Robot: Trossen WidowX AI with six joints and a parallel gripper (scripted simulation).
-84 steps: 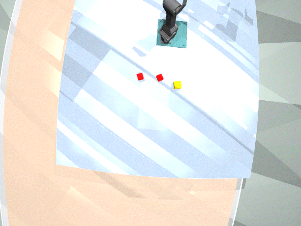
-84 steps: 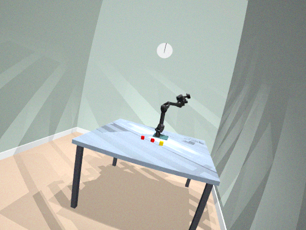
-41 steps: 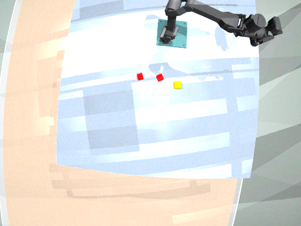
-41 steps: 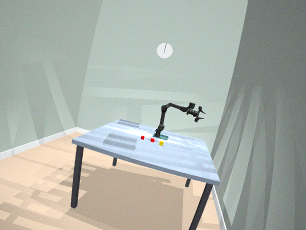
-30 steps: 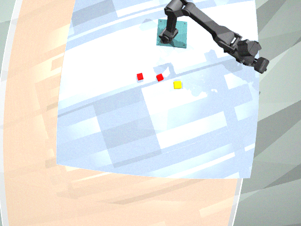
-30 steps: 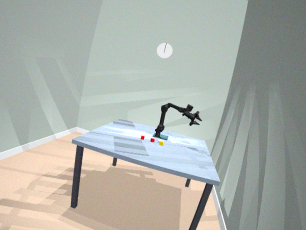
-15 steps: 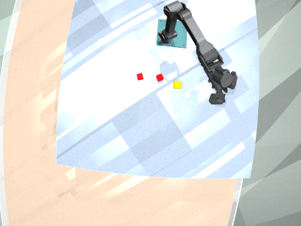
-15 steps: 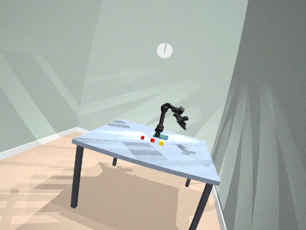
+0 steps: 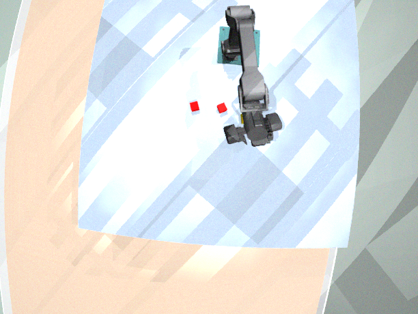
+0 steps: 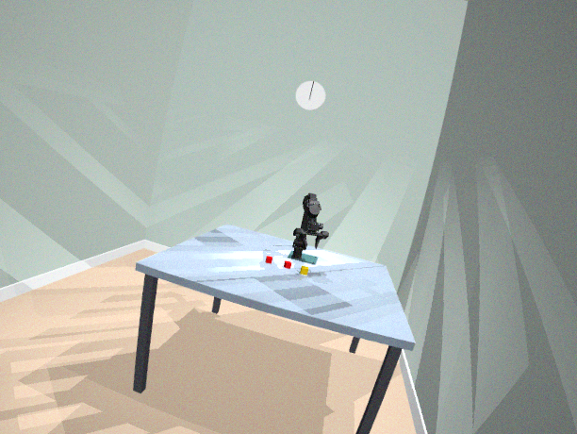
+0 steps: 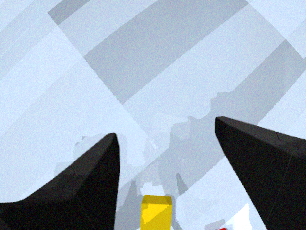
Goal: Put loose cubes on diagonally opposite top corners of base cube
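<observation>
Now: the yellow cube 16 cm below my gripper tip and 11 cm behind it.
</observation>
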